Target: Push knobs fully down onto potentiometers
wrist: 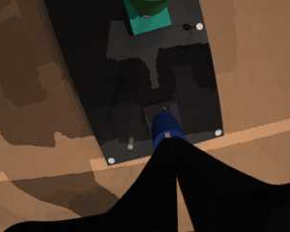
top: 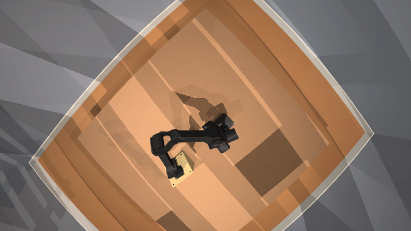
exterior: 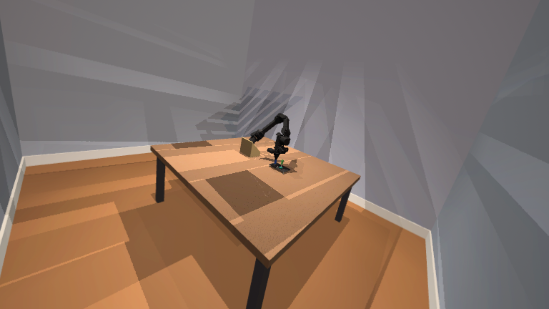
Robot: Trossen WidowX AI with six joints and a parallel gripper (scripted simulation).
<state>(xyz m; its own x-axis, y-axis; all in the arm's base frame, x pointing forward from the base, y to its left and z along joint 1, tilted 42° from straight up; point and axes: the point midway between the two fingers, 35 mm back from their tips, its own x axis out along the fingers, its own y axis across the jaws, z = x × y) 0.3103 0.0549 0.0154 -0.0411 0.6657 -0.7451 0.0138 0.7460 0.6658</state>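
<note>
Right now the blue knob is 1 cm below my gripper tip. Also, from my gripper tip: green knob: 7 cm ahead, 1 cm above.
</note>
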